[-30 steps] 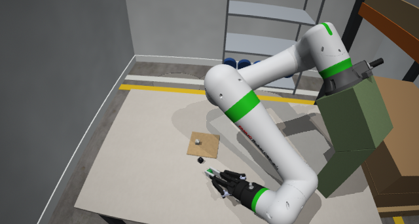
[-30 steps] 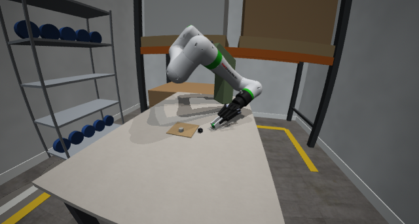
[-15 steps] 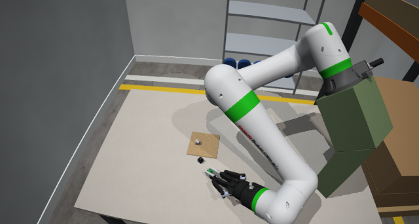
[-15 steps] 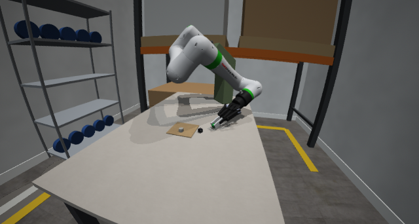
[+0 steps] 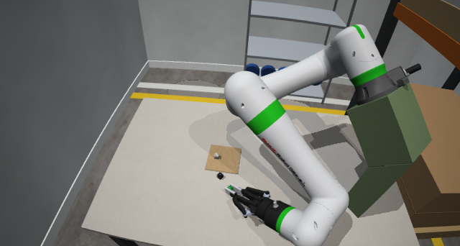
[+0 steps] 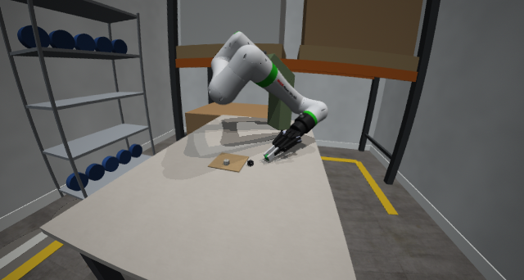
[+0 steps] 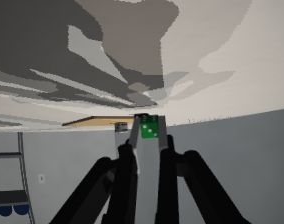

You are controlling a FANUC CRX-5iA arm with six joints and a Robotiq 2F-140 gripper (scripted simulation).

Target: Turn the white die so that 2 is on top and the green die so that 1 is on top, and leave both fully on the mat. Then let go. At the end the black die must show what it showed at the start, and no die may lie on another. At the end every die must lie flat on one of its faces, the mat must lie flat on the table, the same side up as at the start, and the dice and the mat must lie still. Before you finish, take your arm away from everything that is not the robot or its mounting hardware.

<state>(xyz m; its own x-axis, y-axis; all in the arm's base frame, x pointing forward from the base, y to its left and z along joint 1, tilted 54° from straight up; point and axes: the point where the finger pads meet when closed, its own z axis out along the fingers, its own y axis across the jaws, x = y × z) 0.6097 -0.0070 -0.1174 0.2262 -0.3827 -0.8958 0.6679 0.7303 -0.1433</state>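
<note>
My hand is 50 mm short of the black die, 90 mm to the left of it and 30 mm above it. Round my hand: mat 30 mm ahead, 190 mm to the right, 40 mm below; green die 10 mm ahead, 20 mm to the right, 20 mm below; white die 60 mm ahead, 190 mm to the right, 30 mm below.
</note>
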